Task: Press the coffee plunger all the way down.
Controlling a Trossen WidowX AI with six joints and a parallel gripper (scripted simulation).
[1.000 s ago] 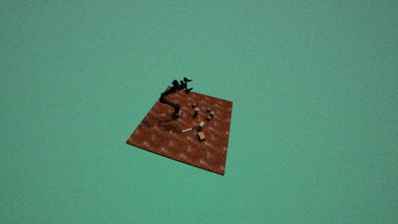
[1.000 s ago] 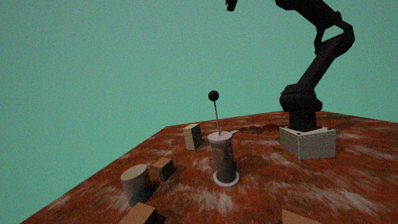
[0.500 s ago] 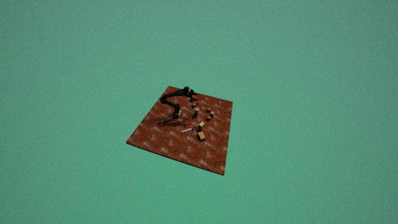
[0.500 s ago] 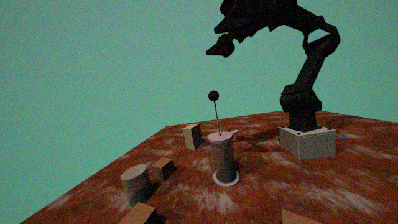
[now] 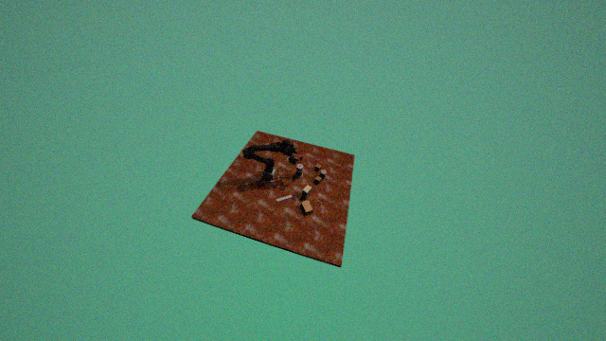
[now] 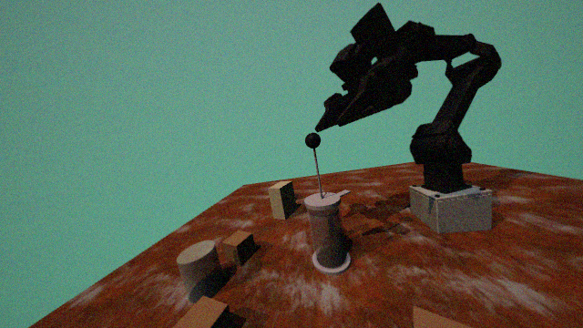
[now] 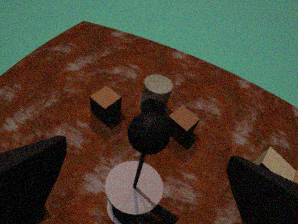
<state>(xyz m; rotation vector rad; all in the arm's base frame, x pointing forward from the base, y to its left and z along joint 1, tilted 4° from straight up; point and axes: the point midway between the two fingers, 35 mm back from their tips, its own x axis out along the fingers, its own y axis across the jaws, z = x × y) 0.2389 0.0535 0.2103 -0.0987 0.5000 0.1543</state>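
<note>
Right now my gripper tip is 14 cm above the coffee press, 2 cm short of it and 1 cm to the left of it.
</note>
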